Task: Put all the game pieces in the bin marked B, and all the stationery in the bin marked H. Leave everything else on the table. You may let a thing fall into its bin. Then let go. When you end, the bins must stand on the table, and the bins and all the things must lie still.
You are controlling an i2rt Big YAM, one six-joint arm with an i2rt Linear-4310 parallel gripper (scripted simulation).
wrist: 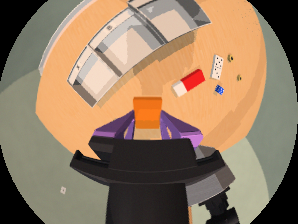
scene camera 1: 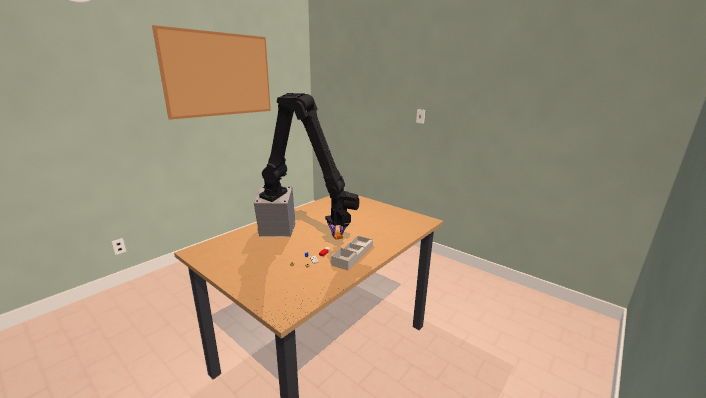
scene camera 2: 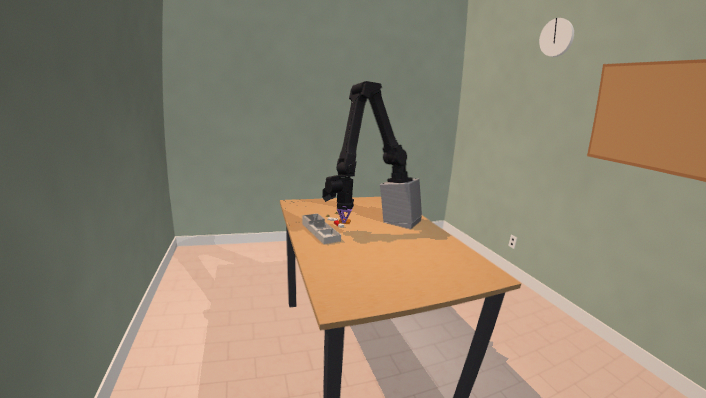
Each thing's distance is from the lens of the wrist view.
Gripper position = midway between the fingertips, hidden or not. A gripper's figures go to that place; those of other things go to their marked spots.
gripper (wrist: 147, 113): 13 cm
orange block (wrist: 147, 110): 12 cm
